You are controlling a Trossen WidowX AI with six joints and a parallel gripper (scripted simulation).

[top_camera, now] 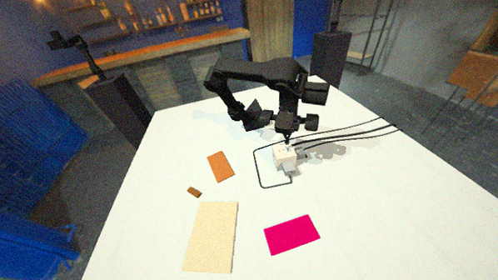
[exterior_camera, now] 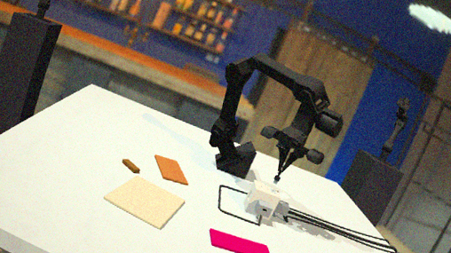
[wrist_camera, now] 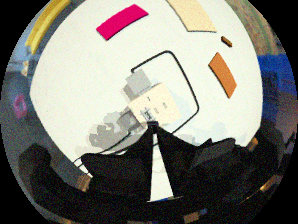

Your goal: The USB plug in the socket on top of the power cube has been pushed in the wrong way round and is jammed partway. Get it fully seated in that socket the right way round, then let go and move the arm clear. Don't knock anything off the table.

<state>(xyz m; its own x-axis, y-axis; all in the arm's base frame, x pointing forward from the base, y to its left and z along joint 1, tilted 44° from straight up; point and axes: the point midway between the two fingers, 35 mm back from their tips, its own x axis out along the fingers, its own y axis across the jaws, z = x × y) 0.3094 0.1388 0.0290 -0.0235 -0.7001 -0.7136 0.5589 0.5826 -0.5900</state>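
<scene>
Now: gripper tip 20 mm above the USB plug. Also, from my gripper tip: brown block 20 mm ahead, 390 mm to the right, 130 mm below; magenta card 260 mm ahead, 100 mm to the right, 130 mm below; orange card 80 mm behind, 280 mm to the right, 130 mm below.
</scene>
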